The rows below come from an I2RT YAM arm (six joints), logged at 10 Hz.
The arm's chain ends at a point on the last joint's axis. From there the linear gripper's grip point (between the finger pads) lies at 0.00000 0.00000 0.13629 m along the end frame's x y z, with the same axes.
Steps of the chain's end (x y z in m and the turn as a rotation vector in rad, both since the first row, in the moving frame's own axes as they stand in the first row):
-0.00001, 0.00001, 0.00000, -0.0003, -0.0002, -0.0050
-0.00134, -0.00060, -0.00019, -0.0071, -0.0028, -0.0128
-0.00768, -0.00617, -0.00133, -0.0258, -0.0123, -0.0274
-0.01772, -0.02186, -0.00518, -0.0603, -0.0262, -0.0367
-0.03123, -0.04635, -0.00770, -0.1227, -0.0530, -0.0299
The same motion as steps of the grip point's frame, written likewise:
-0.00004, 0.00005, 0.00000, -0.0003, -0.0002, -0.0050
-0.00172, 0.00037, -0.00019, -0.0071, -0.0028, -0.0128
-0.00931, -0.00263, -0.00139, -0.0258, -0.0123, -0.0274
-0.02114, -0.01358, -0.00547, -0.0603, -0.0262, -0.0367
-0.03818, -0.02957, -0.00892, -0.1227, -0.0530, -0.0299

